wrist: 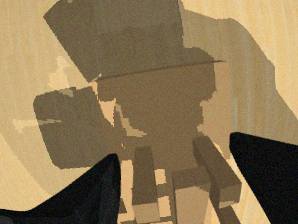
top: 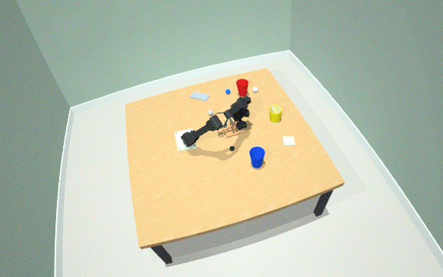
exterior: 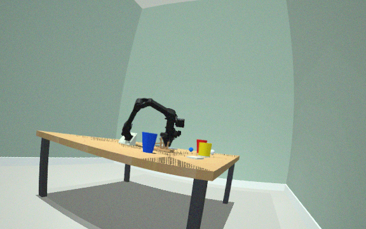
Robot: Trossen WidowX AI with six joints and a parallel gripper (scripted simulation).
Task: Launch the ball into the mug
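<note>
My gripper tip is now 160 mm to the left of the black ball, 80 mm past it and 20 mm above it. The rest, counted from my gripper tip: yellow mug 280 mm ahead, 40 mm to the left, 10 mm below; blue cup 310 mm to the right, 50 mm ahead, 10 mm below; wooden catapult 70 mm behind, 20 mm above, 10 mm to the left.
</note>
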